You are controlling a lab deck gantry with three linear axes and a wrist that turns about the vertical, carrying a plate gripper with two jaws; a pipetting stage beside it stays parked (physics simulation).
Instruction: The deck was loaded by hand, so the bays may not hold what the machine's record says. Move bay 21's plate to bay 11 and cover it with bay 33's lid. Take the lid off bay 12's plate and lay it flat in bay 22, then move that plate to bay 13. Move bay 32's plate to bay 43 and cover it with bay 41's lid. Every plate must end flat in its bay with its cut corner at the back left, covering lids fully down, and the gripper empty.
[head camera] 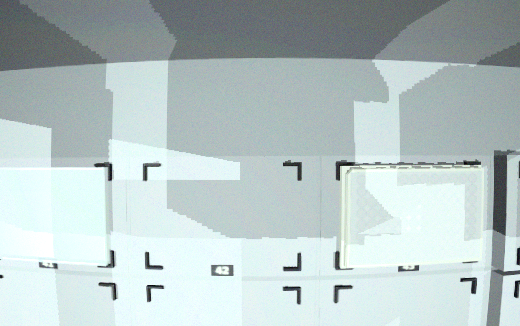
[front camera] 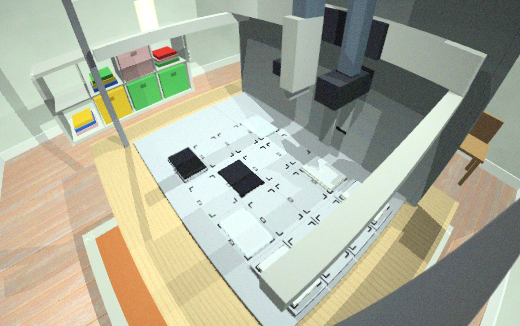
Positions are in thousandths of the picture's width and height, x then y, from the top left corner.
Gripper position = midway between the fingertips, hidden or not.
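Note:
Gripper (front camera: 641, 419), black lid (front camera: 457, 535), white plate (front camera: 480, 725), grey wall (front camera: 766, 308). Pale lid (head camera: 118, 658), grey wall (head camera: 80, 127). White plate out of frame in the head camera view.

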